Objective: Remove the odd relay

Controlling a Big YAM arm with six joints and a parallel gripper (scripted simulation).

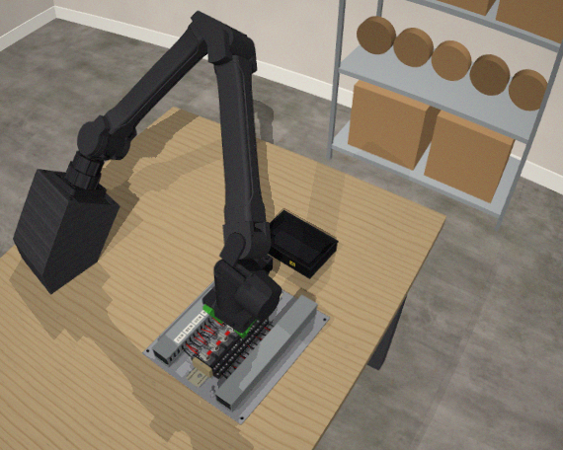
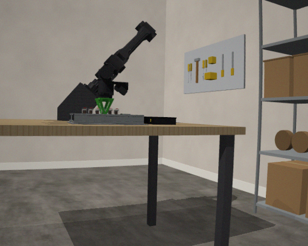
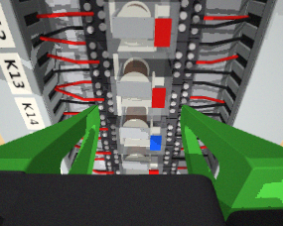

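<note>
The grey relay is right at my hand. Round my hand: black tray: 50 mm behind, 290 mm to the left, 30 mm below.
</note>
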